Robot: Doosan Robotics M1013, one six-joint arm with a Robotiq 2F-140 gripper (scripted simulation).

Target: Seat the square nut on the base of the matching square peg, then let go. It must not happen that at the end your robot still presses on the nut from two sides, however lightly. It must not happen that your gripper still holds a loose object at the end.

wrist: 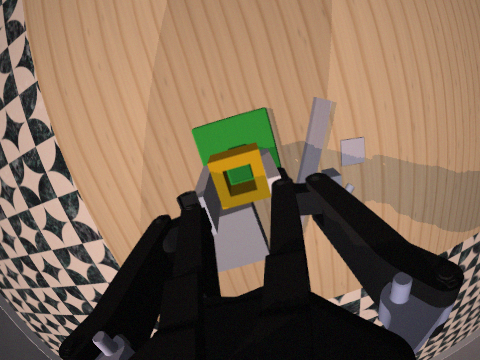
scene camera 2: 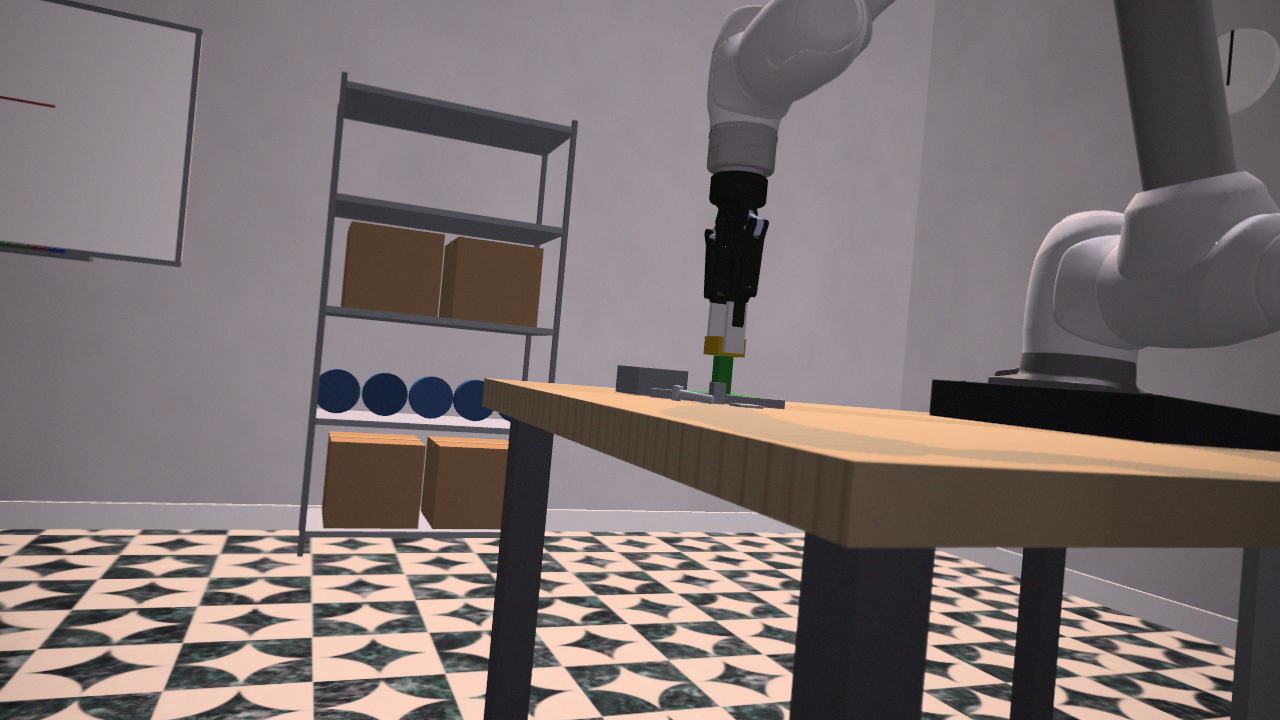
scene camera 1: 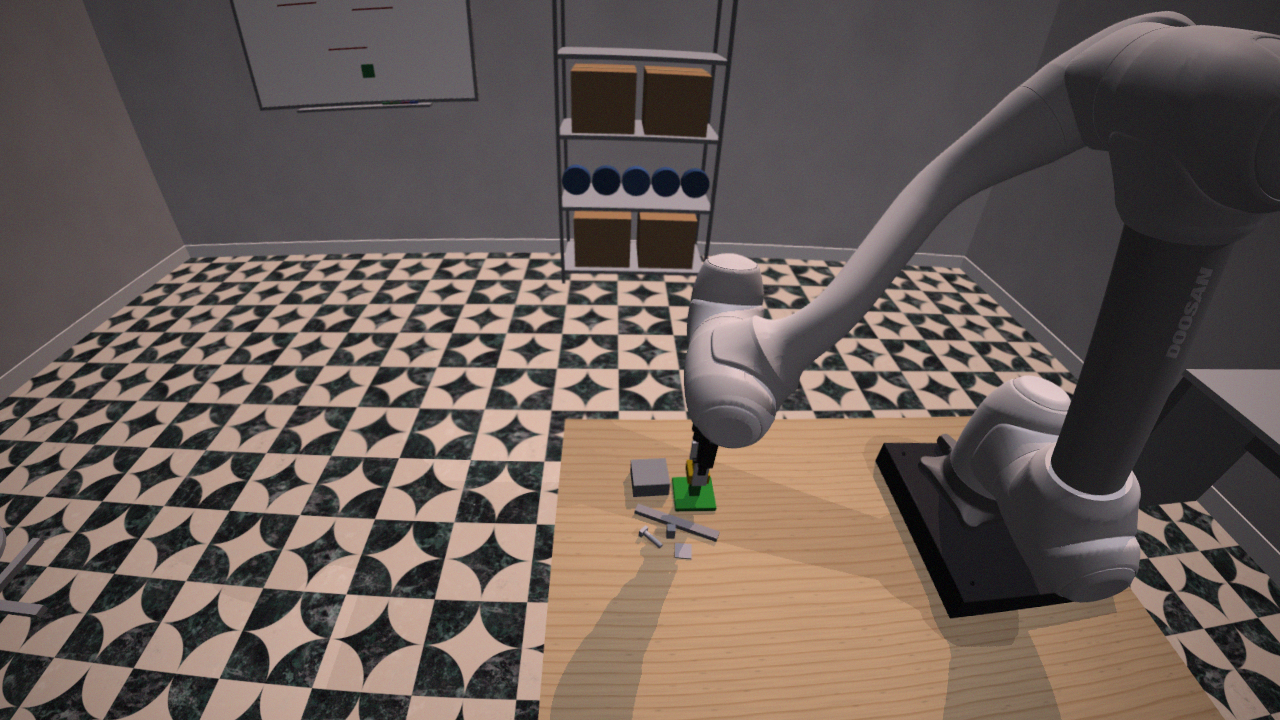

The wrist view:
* my gripper: 239, 171
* grey block: 241, 240
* long grey bar: 320, 111
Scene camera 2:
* my gripper: 724, 352
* grey block: 632, 380
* long grey bar: 767, 403
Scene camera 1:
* my gripper: 697, 474
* grey block: 650, 476
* long grey bar: 647, 512
